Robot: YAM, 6 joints.
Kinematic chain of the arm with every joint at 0, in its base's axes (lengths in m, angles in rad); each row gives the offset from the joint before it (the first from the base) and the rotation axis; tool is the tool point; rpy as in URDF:
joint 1: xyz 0 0 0.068 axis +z
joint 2: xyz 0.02 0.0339 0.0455 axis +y
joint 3: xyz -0.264 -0.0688 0 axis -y
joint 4: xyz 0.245 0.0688 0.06 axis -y
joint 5: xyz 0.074 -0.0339 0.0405 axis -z
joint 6: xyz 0.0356 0 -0.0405 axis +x
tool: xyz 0 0 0 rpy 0 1.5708 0
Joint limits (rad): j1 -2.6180..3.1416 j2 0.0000..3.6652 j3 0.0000..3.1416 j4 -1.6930..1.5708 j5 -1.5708..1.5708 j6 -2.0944..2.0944
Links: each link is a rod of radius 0.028 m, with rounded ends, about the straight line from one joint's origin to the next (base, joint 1, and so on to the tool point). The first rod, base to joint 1, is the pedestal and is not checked.
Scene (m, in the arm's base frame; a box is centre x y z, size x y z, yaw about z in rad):
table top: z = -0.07
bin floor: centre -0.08 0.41 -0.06 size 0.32 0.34 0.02 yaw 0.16
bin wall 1: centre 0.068 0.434 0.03 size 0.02 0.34 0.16 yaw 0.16
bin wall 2: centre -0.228 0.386 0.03 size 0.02 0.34 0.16 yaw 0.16
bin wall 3: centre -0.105 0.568 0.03 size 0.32 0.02 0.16 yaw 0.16
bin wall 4: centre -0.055 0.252 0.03 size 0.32 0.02 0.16 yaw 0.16
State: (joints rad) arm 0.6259 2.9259 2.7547 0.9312 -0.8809 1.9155
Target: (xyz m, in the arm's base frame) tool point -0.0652 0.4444 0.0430
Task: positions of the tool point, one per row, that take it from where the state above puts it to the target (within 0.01 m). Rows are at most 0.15 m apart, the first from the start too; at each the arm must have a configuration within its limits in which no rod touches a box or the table.
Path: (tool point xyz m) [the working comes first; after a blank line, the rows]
Joints at the target: 1.6424 2.4604 1.2403 0.9005 -1.2052 1.9155
Straight joint move there: touches bin wall 1.

1: 0.3965 0.4454 0.2500
2: 0.3074 0.4958 0.2440
3: 0.2093 0.5212 0.2361
4: 0.1096 0.5202 0.2262
5: 0.0158 0.4937 0.2144
6: -0.0652 0.4444 0.2006
7: -0.0657 0.4516 0.1217
8: -0.0652 0.4444 0.0430

